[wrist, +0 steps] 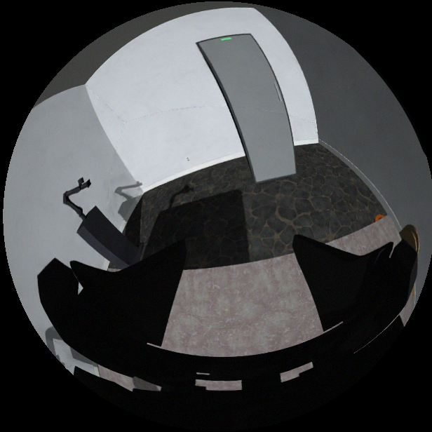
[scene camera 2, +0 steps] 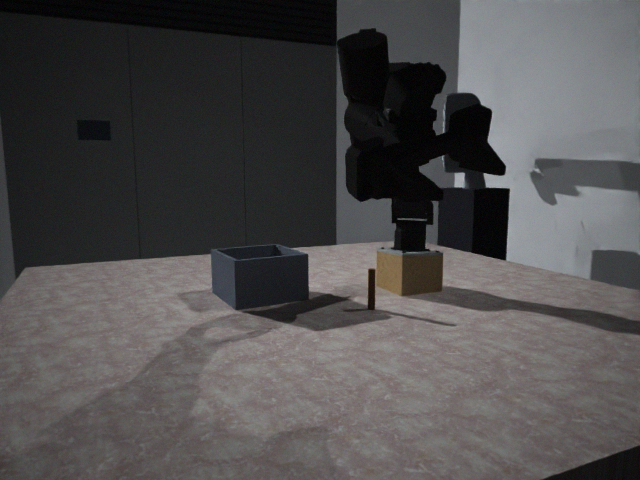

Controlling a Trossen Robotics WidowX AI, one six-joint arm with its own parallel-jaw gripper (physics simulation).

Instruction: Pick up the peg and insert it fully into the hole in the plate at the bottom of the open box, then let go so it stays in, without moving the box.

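Frame: origin at the arm's base, x ahead, y left, z up, level; centimetres.
Seen in the pictures: gripper, fingertip midpoint: [scene camera 2: 474,183]; arm's base, origin of the base link: [scene camera 2: 410,250].
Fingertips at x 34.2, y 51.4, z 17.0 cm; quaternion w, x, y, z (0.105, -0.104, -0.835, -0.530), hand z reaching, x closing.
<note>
Offsets run from my fingertips to a thing's middle. Level surfaces: height alone.
The brown peg @[dx -16.3, dy -41.1, dz -21.8 cm] [scene camera 2: 371,290] stands upright on the table, in front of the arm's base. The open blue-grey box @[dx -0.9, dy -61.4, dz -20.9 cm] [scene camera 2: 271,283] stands on the table to the left of the peg and apart from it. Its inside bottom, with the plate and the hole, is hidden behind its walls. My gripper [scene camera 2: 473,183] [wrist: 241,244] is open and empty, with its two black fingers wide apart. It is high above the table, up and to the right of the peg in the scene view. The peg and the box do not show in the wrist view.
The arm rises from a tan block [scene camera 2: 409,272] just behind and right of the peg. The pinkish table @[dz -25.8 cm] [scene camera 2: 361,403] [wrist: 240,305] bears the arm's dark shadows. A dark pedestal [scene camera 2: 473,222] [wrist: 107,235] stands beyond the table edge. A grey door panel [wrist: 255,105] is on the far wall.
</note>
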